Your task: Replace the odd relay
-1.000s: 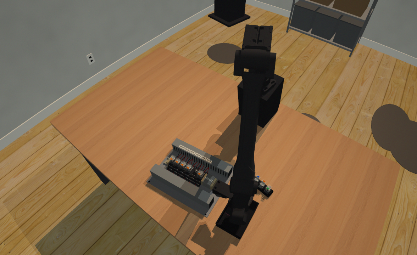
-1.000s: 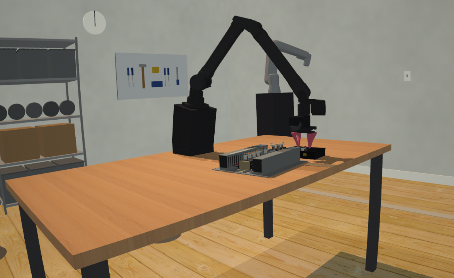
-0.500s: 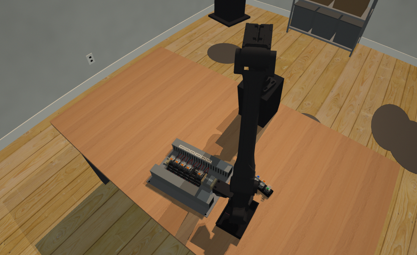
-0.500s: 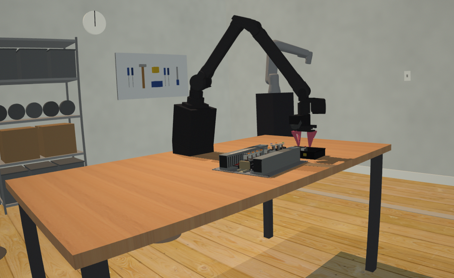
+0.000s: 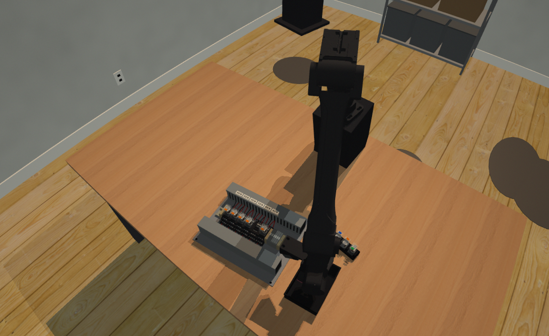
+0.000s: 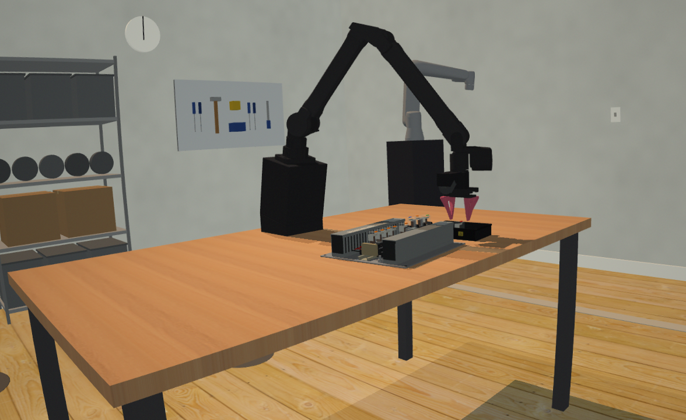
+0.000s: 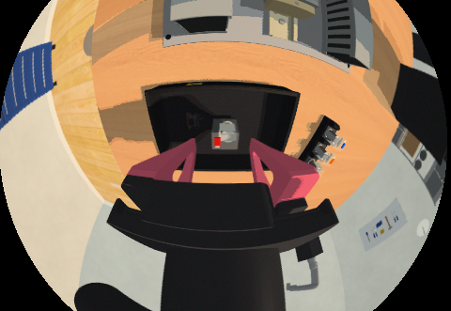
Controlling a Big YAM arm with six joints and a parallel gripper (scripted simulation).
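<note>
The black tray is 4 cm below my hand. The rest, counted from my hand: blue-button relay: 17 cm behind, 5 cm to the right, 3 cm below; green-button relay: 17 cm behind, 1 cm to the left, 3 cm below; black spare holder: 17 cm behind, 2 cm to the right, 5 cm below.
</note>
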